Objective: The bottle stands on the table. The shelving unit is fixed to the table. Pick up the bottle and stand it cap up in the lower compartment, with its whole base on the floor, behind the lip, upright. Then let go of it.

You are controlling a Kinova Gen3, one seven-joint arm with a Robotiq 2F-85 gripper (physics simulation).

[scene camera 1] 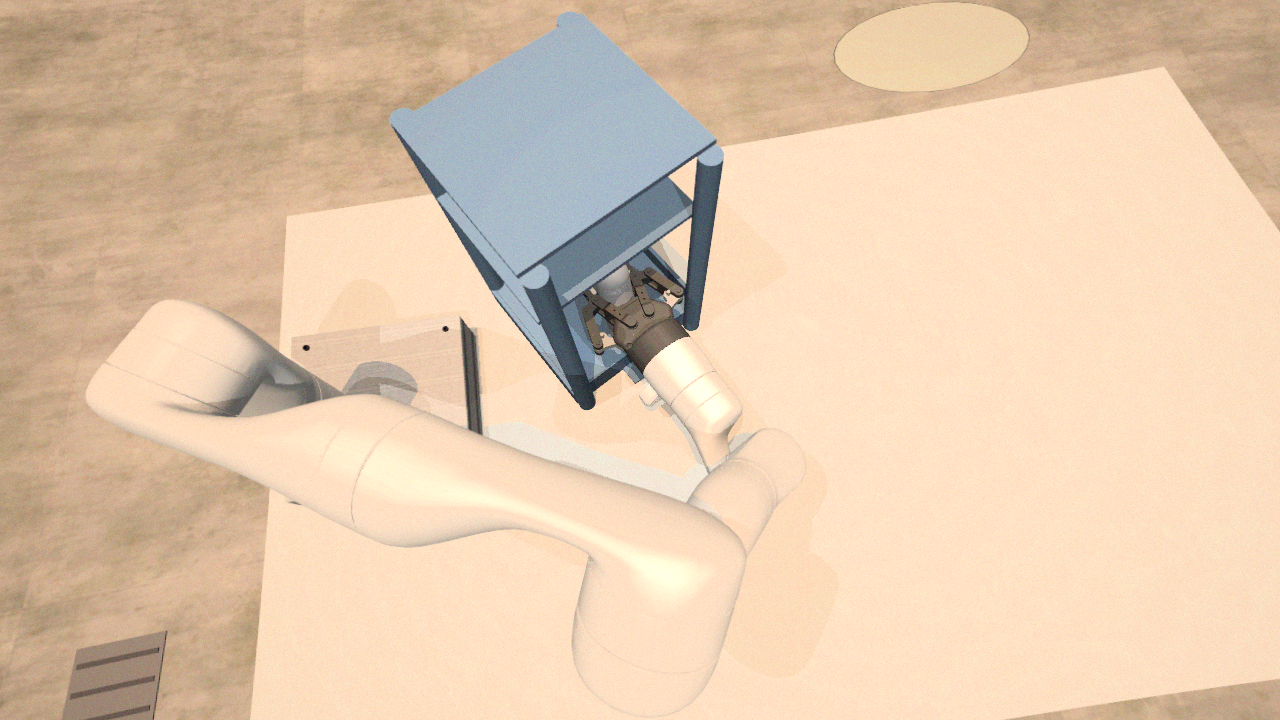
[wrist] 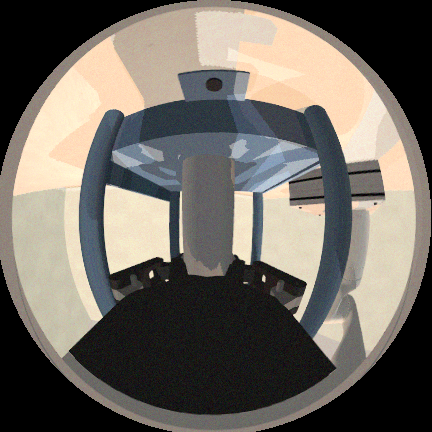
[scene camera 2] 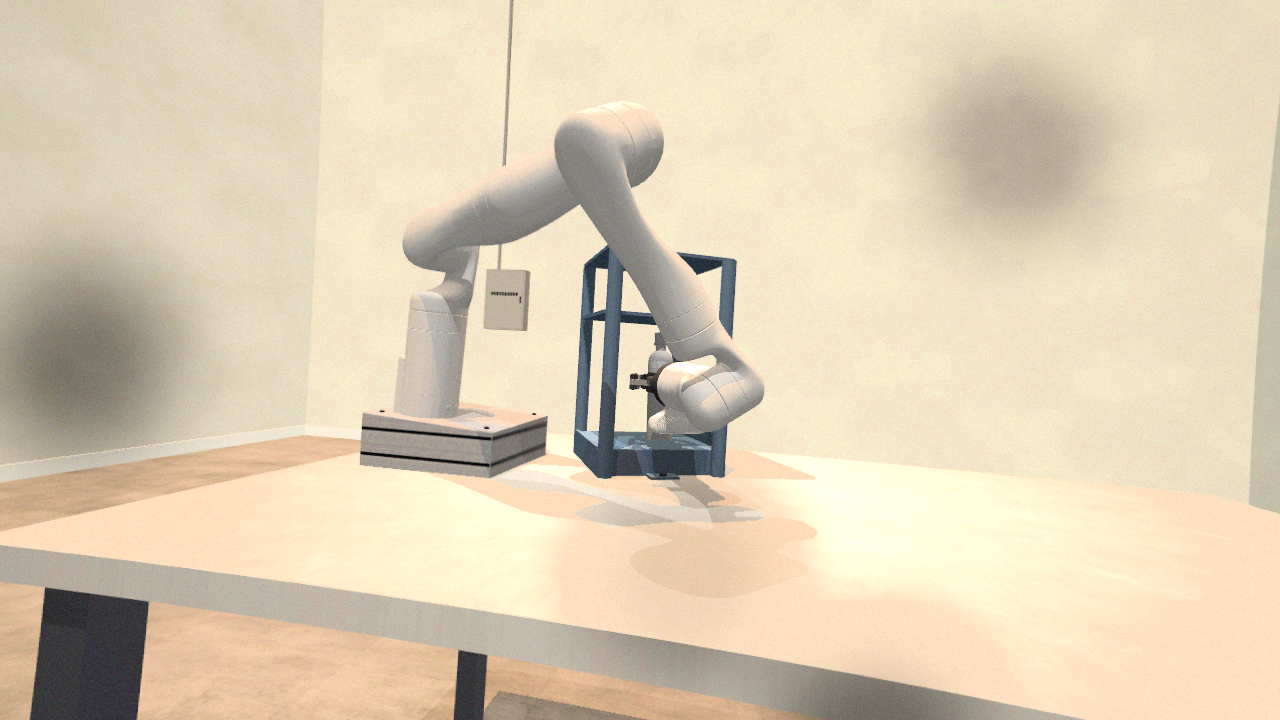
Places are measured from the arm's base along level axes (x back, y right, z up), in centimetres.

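Where they show: arm's base, origin of its link: (wrist: 355, 211) (scene camera 2: 428, 413).
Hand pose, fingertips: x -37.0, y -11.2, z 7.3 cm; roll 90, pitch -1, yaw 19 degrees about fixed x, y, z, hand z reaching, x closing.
Things, the pixels of their top centre, and the offset from my fingertips. "spot": a spot on its surface instead. Level surfaces: height alone.
- grey-white bottle, centre of its top: (scene camera 1: 609, 254) (wrist: 207, 329) (scene camera 2: 663, 332) dx -1.4, dy +4.2, dz +8.9 cm
- blue shelving unit, centre of its top: (scene camera 1: 552, 132) (scene camera 2: 654, 261) (wrist: 211, 341) dx +1.3, dy -1.9, dz +22.4 cm
- front lip, a spot on its surface: (wrist: 210, 117) spot: dx -2.6, dy +8.0, dz -12.6 cm
- compartment floor, height of its surface: dz -11.1 cm
- middle shelf, a spot on its surface: (scene camera 1: 626, 241) spot: dx -3.4, dy +5.0, dz +11.7 cm
- tab with a dark hole, a spot on its surface: (wrist: 214, 84) spot: dx -3.0, dy +9.8, dz -14.7 cm
- table, height of its surface: dz -15.5 cm
The grey-white bottle (scene camera 1: 614, 287) (scene camera 2: 660, 360) (wrist: 208, 215) is upright, cap up, in the lower compartment of the blue shelving unit (scene camera 1: 706, 234) (scene camera 2: 612, 358) (wrist: 92, 215). In the wrist view its lower end shows beyond the front lip (wrist: 210, 117), over the compartment floor (wrist: 167, 165); I cannot tell whether it touches the floor. In scene camera 1 the middle shelf (scene camera 1: 626, 241) hides the cap. My gripper (scene camera 1: 612, 291) (wrist: 208, 257) is shut on the bottle, reaching in level through the open front between the front posts. In scene camera 2 the arm hides part of the bottle.
The front posts stand on both sides of my gripper, and the middle shelf lies above it. A tab with a dark hole (wrist: 214, 84) sticks out before the lip. The robot's base block (scene camera 1: 411, 358) (scene camera 2: 452, 440) (wrist: 367, 181) stands beside the unit on the table (scene camera 1: 984, 358) (scene camera 2: 268, 537).
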